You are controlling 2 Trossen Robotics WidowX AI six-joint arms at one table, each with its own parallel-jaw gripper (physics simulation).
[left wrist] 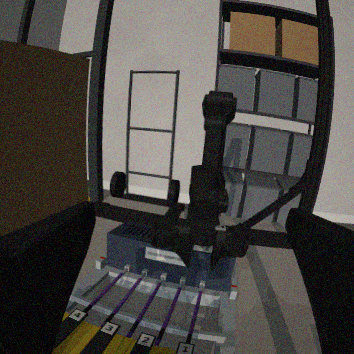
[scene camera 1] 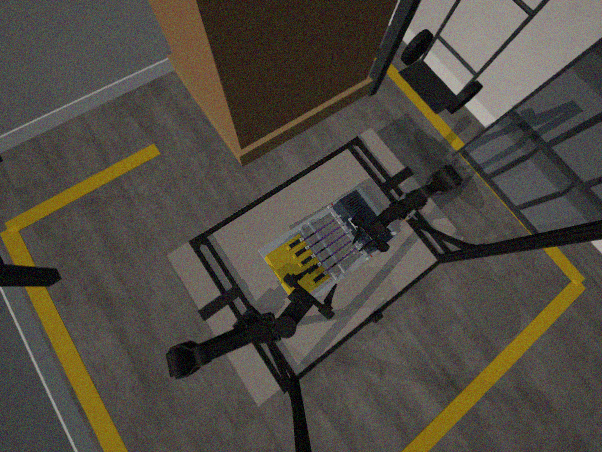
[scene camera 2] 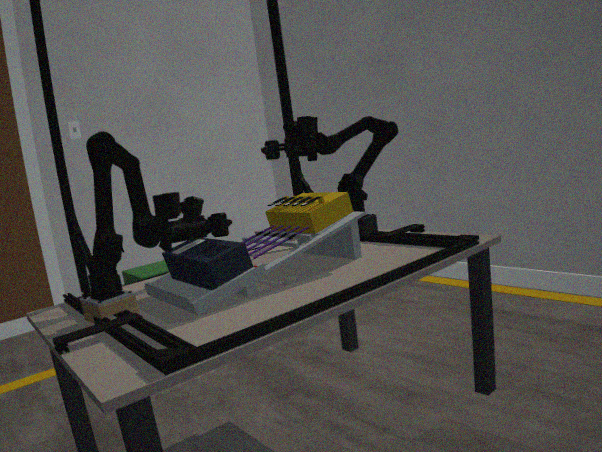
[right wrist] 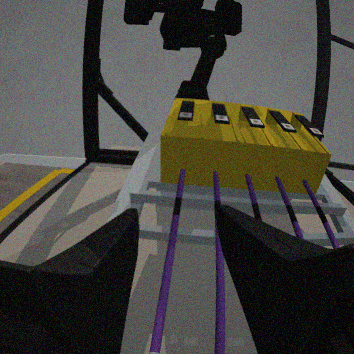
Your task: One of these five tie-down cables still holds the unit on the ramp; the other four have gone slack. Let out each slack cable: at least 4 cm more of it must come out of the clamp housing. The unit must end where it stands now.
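The yellow clamp housing [scene camera 1: 280, 265] [scene camera 2: 330, 210] [right wrist: 240, 160] sits high on the grey ramp [scene camera 2: 320, 246], with black levers [right wrist: 221, 114] on top. Purple cables with black bands run from it to the dark blue unit [scene camera 2: 210, 267] [left wrist: 120, 250] lower down. My right gripper [scene camera 1: 356, 232] [scene camera 2: 227, 222] [right wrist: 177, 216] is partly open and empty near the cables. In the right wrist view the leftmost cable [right wrist: 166, 280] passes between its fingers; the second cable [right wrist: 220, 300] runs along the right-hand finger. Slackness is not clear. My left gripper [scene camera 1: 320, 280] [scene camera 2: 265, 150] is open and empty above the housing.
The black frame [scene camera 2: 280, 320] runs around the table edge [scene camera 2: 102, 400]. A green block [scene camera 2: 145, 271] lies behind the unit in scene camera 2. A large brown box [scene camera 1: 295, 70], a hand truck [left wrist: 129, 105] and a storage rack [left wrist: 270, 59] stand beyond the table.
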